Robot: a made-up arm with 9 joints. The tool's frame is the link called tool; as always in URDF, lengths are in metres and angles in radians. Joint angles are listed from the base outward. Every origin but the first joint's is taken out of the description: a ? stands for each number. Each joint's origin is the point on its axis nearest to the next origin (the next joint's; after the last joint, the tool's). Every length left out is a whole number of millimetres.
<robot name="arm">
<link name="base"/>
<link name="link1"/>
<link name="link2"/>
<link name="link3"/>
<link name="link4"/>
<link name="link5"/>
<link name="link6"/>
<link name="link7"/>
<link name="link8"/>
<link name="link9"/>
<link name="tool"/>
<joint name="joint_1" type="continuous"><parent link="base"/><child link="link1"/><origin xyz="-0.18 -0.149 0.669" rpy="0 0 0"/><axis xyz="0 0 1"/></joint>
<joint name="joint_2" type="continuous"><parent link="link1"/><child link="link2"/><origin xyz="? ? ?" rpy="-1.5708 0 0"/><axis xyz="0 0 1"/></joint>
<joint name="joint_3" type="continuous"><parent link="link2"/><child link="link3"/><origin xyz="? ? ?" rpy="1.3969 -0.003 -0.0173"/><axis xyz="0 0 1"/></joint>
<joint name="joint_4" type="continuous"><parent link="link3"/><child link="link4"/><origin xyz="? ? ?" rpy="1.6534 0.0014 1.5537"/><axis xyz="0 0 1"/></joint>
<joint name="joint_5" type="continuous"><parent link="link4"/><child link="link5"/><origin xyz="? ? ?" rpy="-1.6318 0.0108 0.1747"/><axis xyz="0 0 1"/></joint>
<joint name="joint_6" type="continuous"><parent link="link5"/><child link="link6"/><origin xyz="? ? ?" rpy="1.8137 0.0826 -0.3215"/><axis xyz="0 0 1"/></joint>
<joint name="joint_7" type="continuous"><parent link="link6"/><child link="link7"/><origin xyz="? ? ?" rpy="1.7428 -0.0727 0.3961"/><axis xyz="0 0 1"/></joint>
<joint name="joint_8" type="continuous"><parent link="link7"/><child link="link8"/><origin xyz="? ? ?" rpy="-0.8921 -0.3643 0.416"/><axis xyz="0 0 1"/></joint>
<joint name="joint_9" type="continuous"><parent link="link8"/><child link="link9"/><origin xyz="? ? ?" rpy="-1.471 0.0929 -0.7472"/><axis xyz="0 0 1"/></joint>
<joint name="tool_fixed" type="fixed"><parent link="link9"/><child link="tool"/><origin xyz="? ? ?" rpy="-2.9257 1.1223 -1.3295"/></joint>
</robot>
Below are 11 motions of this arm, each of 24 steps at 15 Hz.
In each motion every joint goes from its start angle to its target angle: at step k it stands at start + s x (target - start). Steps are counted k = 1, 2, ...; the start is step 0. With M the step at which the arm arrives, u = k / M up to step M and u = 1 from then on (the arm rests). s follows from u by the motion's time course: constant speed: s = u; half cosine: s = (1 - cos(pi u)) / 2; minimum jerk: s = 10 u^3 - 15 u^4 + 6 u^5.
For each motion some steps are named. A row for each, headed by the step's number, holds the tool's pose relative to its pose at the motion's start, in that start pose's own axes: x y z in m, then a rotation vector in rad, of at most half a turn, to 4 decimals.
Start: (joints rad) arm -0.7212 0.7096 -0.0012 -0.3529 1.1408 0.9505 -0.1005 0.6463 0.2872
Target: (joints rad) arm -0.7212 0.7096 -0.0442 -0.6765 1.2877 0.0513 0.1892 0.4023 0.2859
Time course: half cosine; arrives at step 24
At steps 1, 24:
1: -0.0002 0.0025 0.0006 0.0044 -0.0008 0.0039
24: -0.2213 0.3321 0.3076 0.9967 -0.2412 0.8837

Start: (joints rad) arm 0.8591 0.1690 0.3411 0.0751 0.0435 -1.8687 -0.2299 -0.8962 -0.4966
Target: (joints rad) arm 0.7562 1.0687 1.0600 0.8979 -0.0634 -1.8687 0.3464 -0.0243 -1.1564
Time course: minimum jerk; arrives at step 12
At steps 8, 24:
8: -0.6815 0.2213 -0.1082 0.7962 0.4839 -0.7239
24: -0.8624 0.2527 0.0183 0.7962 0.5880 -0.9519

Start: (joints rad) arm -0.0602 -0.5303 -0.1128 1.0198 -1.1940 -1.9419 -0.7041 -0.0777 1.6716
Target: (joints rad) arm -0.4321 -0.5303 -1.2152 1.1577 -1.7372 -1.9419 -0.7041 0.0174 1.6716
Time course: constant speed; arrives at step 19
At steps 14, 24:
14: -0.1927 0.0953 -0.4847 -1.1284 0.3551 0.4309
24: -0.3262 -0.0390 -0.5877 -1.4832 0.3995 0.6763

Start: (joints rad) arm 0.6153 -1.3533 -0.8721 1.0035 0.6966 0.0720 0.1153 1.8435 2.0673
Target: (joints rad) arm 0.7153 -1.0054 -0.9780 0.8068 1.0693 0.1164 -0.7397 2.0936 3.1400
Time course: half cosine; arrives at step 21
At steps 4, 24:
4: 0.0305 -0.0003 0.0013 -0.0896 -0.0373 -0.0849
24: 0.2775 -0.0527 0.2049 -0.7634 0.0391 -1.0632

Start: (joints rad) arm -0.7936 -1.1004 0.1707 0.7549 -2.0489 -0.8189 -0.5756 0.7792 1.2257
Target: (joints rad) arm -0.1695 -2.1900 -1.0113 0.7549 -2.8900 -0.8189 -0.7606 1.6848 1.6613
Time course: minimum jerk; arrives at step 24
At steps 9, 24:
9: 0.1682 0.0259 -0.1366 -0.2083 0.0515 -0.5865
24: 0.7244 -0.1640 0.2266 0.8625 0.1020 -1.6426

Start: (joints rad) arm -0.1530 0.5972 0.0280 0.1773 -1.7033 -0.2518 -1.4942 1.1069 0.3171
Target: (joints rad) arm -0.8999 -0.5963 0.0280 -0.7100 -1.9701 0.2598 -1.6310 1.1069 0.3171
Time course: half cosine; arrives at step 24
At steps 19, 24:
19: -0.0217 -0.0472 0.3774 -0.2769 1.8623 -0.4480
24: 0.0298 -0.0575 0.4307 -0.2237 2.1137 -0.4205

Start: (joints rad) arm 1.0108 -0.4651 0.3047 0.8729 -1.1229 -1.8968 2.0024 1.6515 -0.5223
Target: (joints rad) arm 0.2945 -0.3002 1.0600 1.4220 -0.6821 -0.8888 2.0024 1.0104 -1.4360
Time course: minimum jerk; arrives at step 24
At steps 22, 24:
22: 0.1882 0.7879 -0.0455 0.1200 1.2888 1.4518
24: 0.1869 0.7924 -0.0471 0.1187 1.3006 1.4559

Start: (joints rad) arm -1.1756 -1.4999 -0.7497 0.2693 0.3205 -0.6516 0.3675 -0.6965 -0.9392
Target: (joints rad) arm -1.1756 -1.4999 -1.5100 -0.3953 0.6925 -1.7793 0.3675 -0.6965 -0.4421
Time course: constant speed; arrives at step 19
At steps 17, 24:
17: -0.0121 0.6351 0.1848 0.0014 -0.8634 1.0532
24: -0.0825 0.6603 0.1646 -0.0121 -0.9341 1.1876

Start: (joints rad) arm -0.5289 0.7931 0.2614 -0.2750 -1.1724 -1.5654 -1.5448 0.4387 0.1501
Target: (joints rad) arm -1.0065 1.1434 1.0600 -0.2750 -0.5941 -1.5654 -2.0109 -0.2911 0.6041
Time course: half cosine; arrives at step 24
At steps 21, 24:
21: -0.4539 -0.1492 0.1172 -0.8419 -0.5050 1.9616
24: -0.4711 -0.1679 0.1266 -0.8397 -0.5288 2.0471

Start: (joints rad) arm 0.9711 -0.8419 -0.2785 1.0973 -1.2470 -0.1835 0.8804 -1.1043 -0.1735
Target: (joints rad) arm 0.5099 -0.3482 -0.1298 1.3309 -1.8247 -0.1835 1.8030 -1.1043 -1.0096
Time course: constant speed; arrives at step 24
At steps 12, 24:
12: 0.1096 -0.3657 0.0483 -0.0594 -0.4397 -0.5172
24: -0.0505 -0.6082 0.1880 -0.4797 -0.9199 -0.7239

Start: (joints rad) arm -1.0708 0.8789 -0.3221 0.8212 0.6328 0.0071 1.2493 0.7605 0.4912
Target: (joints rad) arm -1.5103 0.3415 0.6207 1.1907 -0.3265 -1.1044 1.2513 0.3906 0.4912
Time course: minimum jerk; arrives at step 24
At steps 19, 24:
19: -0.0896 0.2067 0.0915 0.3122 0.1683 0.5871
24: -0.1039 0.2093 0.1045 0.3490 0.2007 0.6469

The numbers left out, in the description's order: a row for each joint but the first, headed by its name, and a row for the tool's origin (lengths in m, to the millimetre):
joint_2: -0.189 0.082 0
joint_3: -0.113 -0.062 0
joint_4: 0.056 0.064 0
joint_5: 0.069 -0.04 0
joint_6: -0.043 -0.378 0
joint_7: -0.259 -0.061 0
joint_8: -0.151 0.35 0
joint_9: 0.027 -0.26 0
tool: 0.014 -0.036 0

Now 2 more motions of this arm.
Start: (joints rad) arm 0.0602 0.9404 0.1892 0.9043 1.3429 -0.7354 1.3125 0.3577 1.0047
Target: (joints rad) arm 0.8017 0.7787 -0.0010 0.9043 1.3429 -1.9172 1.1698 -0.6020 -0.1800
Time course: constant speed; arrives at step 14
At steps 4, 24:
4: -0.0854 0.0005 0.1610 0.3945 0.0931 0.6544
24: -0.0677 -0.2305 0.7038 1.4921 1.0256 1.9793

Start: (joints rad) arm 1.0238 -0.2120 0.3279 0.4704 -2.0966 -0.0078 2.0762 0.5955 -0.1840
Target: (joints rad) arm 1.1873 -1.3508 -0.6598 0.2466 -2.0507 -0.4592 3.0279 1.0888 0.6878
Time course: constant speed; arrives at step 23
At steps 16, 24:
16: 0.1201 0.1985 -0.1239 0.4341 0.5272 -0.1483
24: 0.0317 0.3107 -0.0501 0.4370 1.1367 -0.2093

